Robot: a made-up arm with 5 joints.
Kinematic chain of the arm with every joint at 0, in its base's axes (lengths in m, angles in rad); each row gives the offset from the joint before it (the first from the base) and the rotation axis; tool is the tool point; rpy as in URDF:
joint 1: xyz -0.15 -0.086 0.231 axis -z
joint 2: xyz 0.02 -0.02 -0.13 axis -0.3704 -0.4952 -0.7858
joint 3: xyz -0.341 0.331 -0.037 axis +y
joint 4: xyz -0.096 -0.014 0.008 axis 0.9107 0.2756 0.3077
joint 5: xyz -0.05 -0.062 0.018 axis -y
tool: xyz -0.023 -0.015 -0.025 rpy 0 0 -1.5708
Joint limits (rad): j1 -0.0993..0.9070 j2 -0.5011..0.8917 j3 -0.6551..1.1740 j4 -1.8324..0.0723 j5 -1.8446..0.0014
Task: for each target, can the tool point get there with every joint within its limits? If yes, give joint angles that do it. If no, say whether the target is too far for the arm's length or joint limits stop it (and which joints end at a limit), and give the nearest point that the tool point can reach.
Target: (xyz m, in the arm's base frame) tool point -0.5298 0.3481 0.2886
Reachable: yes | joints 0.6331 -0.3787 0.2126 -1.3066 -1.1956
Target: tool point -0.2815 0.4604 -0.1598
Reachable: yes | joints 0.4447 0.4014 -0.4682 -1.6147 -0.9060
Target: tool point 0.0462 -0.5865 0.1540
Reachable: no: joint limits stop it (at a limit: joint 1, joint 2, joint 3, joint 4, joint 5) | nearest point -0.4978 -0.0864 0.3514 | short by 0.765 m
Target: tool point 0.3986 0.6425 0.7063
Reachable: no: too far | nearest point -0.0257 0.4175 0.1950 | short by 0.701 m
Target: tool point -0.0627 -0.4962 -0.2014
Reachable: no: joint limits stop it (at a limit: joint 1, joint 2, joint 3, joint 4, joint 5) | nearest point 0.0625 0.2060 -0.2874 | short by 0.718 m
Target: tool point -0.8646 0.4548 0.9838
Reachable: no: too far | nearest point -0.5618 0.2257 0.3864 | short by 0.708 m
